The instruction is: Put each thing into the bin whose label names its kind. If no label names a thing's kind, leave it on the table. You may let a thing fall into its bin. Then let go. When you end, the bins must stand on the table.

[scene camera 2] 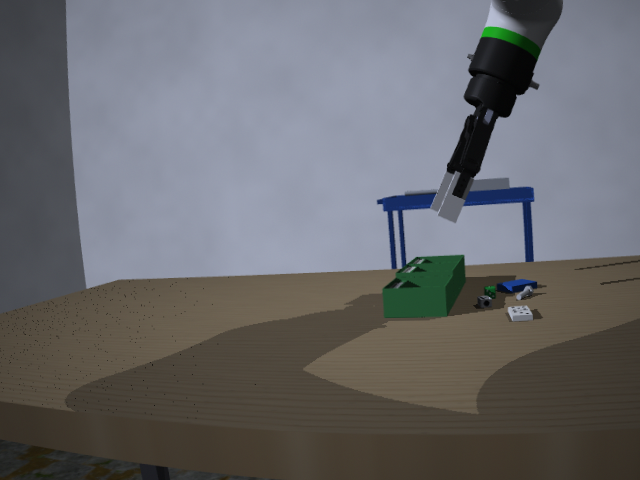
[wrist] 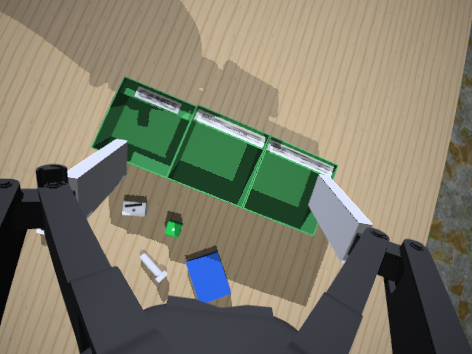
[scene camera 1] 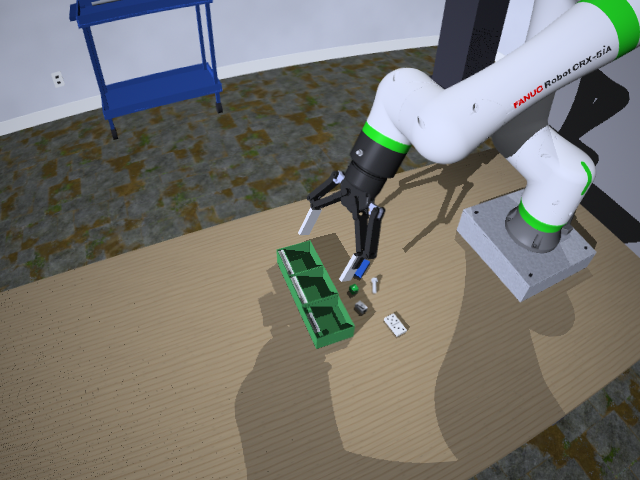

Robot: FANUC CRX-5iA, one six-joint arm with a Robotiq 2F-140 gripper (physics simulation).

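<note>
Blue block and my gripper visible. Wrist view: gripper visible. Scene camera 1: gripper too.
</note>
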